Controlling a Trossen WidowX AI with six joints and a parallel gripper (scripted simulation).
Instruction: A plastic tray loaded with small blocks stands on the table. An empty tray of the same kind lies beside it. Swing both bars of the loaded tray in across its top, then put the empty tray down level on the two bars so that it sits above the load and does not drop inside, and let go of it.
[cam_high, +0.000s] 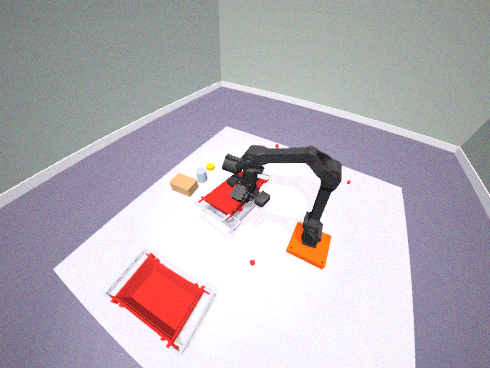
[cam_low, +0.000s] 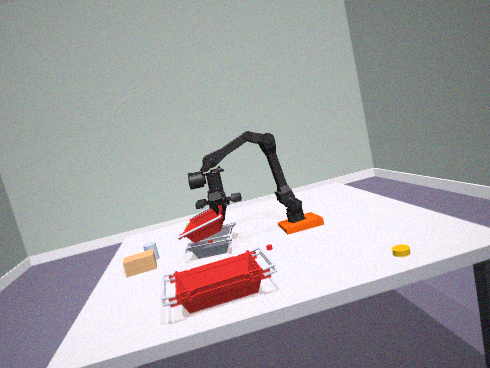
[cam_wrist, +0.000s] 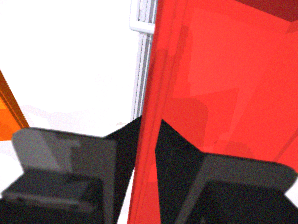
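Now: the red tray 7 cm ahead of my gripper tip, 2 cm to the right of it and 2 cm above it. Round my gripper tip: grey cylinder 31 cm ahead, 13 cm to the right, 7 cm below; then small red cube 21 cm to the left, 11 cm behind, 10 cm below; then tan box 36 cm ahead, 8 cm below, 3 cm to the right.
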